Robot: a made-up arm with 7 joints. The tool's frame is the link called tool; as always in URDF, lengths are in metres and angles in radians. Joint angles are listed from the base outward. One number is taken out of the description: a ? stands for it. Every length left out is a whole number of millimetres.
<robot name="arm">
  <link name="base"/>
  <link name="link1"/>
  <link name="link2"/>
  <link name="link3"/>
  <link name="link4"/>
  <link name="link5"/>
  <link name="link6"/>
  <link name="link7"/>
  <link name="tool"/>
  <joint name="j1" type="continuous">
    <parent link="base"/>
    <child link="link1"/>
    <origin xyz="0 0 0" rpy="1.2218 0 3.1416"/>
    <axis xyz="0 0 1"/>
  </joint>
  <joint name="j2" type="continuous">
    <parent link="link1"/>
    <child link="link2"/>
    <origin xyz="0 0 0" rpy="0 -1.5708 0"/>
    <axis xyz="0 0 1"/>
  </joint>
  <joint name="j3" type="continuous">
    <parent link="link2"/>
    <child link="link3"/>
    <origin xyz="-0.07 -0.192 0" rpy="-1.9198 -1.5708 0"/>
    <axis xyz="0 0 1"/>
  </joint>
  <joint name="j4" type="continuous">
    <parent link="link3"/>
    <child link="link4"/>
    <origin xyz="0.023 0 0" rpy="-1.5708 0 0"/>
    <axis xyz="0 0 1"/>
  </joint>
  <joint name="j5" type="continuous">
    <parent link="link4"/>
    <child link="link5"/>
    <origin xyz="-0.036 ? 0" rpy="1.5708 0 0"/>
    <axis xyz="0 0 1"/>
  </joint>
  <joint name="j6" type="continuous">
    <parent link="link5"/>
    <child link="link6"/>
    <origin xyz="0 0 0" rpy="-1.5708 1.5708 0"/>
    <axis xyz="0 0 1"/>
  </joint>
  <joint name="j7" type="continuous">
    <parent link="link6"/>
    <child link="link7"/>
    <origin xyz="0 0 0" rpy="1.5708 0 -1.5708"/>
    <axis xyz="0 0 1"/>
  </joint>
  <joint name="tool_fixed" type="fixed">
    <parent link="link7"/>
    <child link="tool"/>
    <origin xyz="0 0 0" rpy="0 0 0"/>
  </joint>
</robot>
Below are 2 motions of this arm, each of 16 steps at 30 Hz.
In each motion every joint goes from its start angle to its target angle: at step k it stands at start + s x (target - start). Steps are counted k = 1, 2, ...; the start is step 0. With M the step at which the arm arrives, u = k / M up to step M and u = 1 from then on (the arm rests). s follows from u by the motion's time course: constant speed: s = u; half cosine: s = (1 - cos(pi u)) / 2; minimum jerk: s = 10 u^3 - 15 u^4 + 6 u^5.
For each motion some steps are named. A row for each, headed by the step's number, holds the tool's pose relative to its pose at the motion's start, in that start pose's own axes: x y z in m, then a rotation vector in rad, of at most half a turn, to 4 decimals.
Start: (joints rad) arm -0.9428 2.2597 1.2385 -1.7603 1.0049 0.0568 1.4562
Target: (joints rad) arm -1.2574 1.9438 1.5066 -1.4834 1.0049 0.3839 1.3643
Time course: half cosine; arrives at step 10
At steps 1, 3, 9, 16:
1: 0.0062 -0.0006 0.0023 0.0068 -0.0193 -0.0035
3: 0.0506 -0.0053 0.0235 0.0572 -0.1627 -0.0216
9: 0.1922 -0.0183 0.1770 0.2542 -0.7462 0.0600
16: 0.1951 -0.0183 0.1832 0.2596 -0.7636 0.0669

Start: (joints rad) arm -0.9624 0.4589 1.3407 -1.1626 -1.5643 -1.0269 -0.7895
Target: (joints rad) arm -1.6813 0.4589 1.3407 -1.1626 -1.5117 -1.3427 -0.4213
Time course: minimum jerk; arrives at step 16
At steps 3, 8, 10, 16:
3: 0.0007 0.0054 -0.0103 0.0423 0.0061 0.0292
8: -0.0035 0.0687 -0.0962 0.4435 0.0319 0.2721
10: -0.0123 0.1081 -0.1312 0.6489 0.0246 0.3719
16: -0.0289 0.1614 -0.1652 0.9035 -0.0018 0.4710

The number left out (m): 0.301
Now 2 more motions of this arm.
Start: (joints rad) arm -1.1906 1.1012 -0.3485 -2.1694 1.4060 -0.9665 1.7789
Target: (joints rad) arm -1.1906 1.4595 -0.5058 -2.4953 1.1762 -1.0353 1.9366
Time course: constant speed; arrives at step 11
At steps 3, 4, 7, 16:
3: -0.0204 0.0025 0.0066 0.0862 0.1134 0.0392
4: -0.0271 0.0031 0.0094 0.1156 0.1489 0.0541
7: -0.0469 0.0042 0.0196 0.2054 0.2483 0.1043
16: -0.0724 0.0033 0.0361 0.3269 0.3631 0.1827

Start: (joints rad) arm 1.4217 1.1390 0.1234 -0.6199 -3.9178 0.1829 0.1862
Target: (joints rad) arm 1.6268 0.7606 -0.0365 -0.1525 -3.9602 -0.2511 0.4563
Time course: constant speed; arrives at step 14
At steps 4, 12, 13, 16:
4: 0.0166 0.0874 0.0221 0.1864 -0.2098 0.0740
12: 0.0411 0.2370 0.1176 0.5062 -0.6480 0.0891
13: 0.0432 0.2523 0.1334 0.5402 -0.7023 0.0781
16: 0.0452 0.2667 0.1500 0.5726 -0.7560 0.0642

